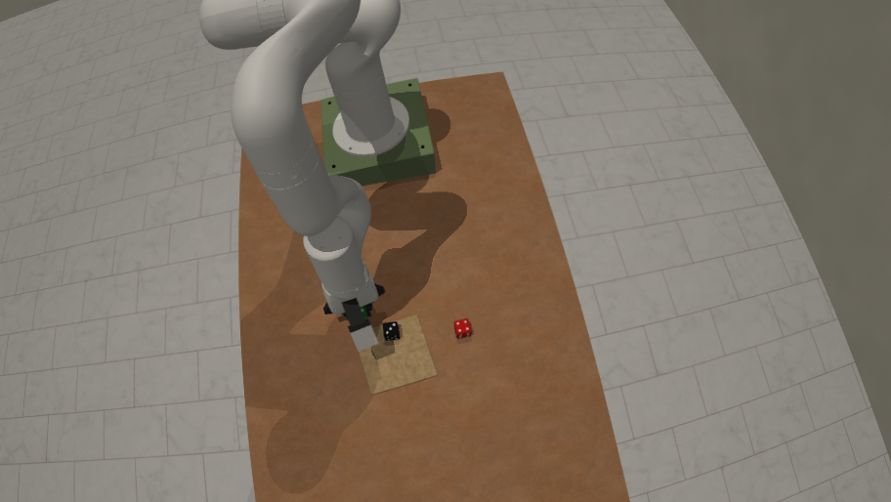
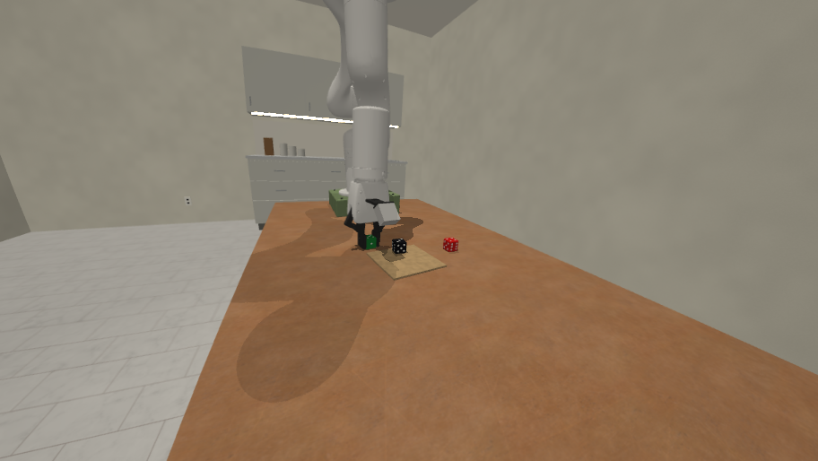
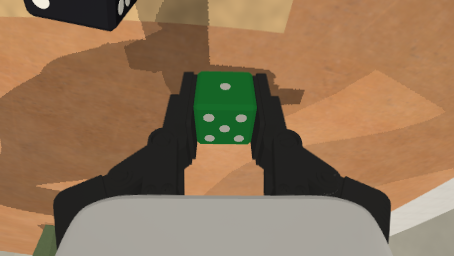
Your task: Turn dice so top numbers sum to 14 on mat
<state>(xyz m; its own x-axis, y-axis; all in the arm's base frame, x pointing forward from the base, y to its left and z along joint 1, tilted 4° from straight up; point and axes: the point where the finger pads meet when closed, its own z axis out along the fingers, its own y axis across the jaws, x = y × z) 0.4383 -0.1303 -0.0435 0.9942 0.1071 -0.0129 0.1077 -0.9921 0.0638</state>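
My gripper is now 1 cm above the green die. From my hand the other things lie so: black die (6 cm to the left, 6 cm ahead); tan square mat (11 cm ahead, 5 cm to the left, 2 cm below); red die (20 cm to the left, 10 cm ahead, 1 cm below).
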